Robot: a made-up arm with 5 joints.
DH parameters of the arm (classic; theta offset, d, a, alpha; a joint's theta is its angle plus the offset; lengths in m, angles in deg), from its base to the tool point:
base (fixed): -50.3 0 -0.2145 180
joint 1: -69.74 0 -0.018 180
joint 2: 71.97 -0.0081 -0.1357 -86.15
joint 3: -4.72 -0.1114 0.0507 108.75
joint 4: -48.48 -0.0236 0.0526 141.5
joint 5: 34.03 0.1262 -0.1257 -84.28
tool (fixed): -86.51 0.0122 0 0
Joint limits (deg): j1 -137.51..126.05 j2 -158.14..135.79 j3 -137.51..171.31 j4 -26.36..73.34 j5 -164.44..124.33
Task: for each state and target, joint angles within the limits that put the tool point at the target. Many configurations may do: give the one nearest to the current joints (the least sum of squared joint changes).
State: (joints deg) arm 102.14 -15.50 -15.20 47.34 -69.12
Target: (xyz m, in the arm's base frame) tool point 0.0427 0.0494 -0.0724
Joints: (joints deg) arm 61.69 27.70 -26.12 73.34 -77.74
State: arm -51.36 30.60 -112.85 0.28 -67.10
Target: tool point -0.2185 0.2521 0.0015
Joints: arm -74.88 56.70 -131.20 6.65 -55.20
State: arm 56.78 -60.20 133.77 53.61 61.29
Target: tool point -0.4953 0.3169 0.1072
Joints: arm 60.61 -67.51 165.24 30.99 96.91
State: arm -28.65 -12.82 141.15 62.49 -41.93
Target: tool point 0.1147 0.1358 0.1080
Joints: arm -41.81 1.07 155.99 54.08 -36.08
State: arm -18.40 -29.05 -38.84 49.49 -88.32
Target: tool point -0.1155 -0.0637 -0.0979
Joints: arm 11.72 -55.94 -42.59 42.11 -74.97
